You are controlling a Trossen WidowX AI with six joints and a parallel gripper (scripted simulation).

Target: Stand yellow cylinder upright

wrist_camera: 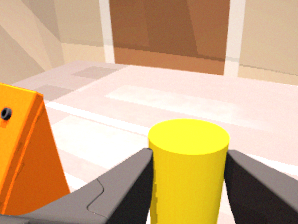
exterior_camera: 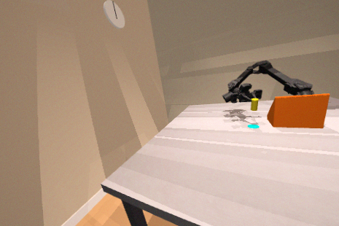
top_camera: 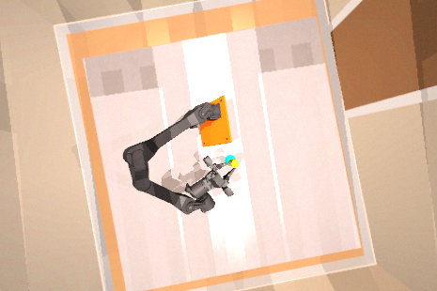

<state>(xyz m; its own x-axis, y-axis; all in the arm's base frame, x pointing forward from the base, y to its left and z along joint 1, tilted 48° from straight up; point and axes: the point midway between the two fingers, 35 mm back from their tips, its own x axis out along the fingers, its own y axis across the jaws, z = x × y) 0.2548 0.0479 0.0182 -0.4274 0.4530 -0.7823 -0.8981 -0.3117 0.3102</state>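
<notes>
The cyan circle lies 160 mm below my gripper tip. The rest, counted from my gripper tip: yellow tall cylinder: 20 mm below.
</notes>
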